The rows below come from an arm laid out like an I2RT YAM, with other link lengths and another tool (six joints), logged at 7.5 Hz.
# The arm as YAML. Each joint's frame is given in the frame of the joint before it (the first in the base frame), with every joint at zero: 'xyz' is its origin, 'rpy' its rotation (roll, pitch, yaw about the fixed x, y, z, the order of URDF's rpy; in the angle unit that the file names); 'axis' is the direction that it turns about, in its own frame. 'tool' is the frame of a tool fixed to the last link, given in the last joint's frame.
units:
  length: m
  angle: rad
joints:
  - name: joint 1
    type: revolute
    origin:
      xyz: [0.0, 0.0, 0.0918]
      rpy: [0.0, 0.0, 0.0]
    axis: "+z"
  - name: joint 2
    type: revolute
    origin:
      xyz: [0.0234, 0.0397, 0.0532]
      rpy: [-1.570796, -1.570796, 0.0]
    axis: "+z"
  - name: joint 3
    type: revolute
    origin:
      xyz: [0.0, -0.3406, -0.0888]
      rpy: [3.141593, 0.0, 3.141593]
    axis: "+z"
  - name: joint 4
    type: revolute
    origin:
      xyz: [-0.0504, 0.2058, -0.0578]
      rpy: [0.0, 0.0, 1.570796]
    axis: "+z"
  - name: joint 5
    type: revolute
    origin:
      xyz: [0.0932, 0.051, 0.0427]
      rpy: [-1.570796, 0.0, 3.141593]
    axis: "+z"
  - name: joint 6
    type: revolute
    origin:
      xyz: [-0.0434, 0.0, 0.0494]
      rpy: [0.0, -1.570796, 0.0]
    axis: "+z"
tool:
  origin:
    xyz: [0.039, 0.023, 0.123]
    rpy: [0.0, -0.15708, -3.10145]
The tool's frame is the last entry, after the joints.
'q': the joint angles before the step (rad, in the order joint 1, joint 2, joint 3, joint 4, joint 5, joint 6). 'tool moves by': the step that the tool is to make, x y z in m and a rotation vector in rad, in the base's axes. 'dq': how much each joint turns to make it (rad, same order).
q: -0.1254, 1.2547, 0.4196, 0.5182, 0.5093, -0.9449
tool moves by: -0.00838, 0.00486, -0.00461, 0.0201, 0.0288, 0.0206
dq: 0.0000, -0.0385, 0.0067, -0.0810, -0.0249, 0.0098
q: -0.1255, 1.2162, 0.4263, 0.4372, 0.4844, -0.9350
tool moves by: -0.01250, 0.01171, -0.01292, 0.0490, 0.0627, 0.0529
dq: 0.0010, -0.0515, 0.0124, -0.1410, -0.0635, 0.0199
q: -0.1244, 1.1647, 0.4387, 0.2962, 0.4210, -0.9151
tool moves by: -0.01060, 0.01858, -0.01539, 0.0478, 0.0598, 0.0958
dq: 0.0133, -0.0481, -0.0089, -0.1040, -0.0918, -0.0006
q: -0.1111, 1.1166, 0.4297, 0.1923, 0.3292, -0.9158
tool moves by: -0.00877, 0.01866, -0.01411, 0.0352, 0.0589, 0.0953
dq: 0.0256, -0.0329, -0.0086, -0.0835, -0.0750, -0.0100
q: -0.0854, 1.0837, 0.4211, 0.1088, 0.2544, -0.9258
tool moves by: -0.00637, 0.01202, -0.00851, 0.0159, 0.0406, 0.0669
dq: 0.0194, -0.0203, -0.0043, -0.0542, -0.0469, -0.0154
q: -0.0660, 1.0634, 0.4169, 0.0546, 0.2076, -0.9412
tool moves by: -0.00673, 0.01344, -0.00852, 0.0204, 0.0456, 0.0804
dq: 0.0168, -0.0178, 0.0008, -0.0613, -0.0622, -0.0224
